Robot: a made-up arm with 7 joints.
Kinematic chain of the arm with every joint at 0, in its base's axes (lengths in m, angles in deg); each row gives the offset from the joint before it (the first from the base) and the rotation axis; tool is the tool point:
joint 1: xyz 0 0 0.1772 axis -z
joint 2: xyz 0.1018 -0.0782 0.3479 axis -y
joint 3: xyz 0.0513 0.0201 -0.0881 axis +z
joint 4: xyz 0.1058 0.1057 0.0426 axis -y
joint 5: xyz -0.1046 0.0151 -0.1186 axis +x
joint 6: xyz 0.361 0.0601 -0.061 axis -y
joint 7: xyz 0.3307 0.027 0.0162 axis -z
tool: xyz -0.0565 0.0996 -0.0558
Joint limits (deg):
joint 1: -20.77..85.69
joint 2: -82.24..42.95
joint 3: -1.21..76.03
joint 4: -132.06..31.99
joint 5: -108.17..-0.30
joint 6: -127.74..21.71
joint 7: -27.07..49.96
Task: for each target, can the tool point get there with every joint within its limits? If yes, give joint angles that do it. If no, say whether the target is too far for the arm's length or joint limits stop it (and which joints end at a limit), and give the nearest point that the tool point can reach.
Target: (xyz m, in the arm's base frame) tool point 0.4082 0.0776 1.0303
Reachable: no: joint limits stop it (at a limit: joint 2, joint 3, joint 4, joint 5, joint 7) | nearest point 0.3158 0.0600 0.9559 | short by 0.120 m
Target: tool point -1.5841 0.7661 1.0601
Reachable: no: too far | nearest point -0.6419 0.3475 0.5675 | short by 1.143 m
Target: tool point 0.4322 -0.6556 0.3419
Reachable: yes | joints 52.50 12.21 8.91 15.19 -68.39 -54.29 -10.16
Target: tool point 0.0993 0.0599 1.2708
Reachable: no: joint limits stop it (at a limit: joint 1, joint 2, joint 4, joint 5, joint 7) | nearest point 0.0653 0.0525 1.0969 | short by 0.177 m
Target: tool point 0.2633 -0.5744 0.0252
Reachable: yes | joints 76.11 18.47 24.58 -39.50 -88.90 3.59 9.81
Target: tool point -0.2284 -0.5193 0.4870
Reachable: yes | joints -8.87 -70.18 51.70 -117.71 -92.54 -26.00 41.32
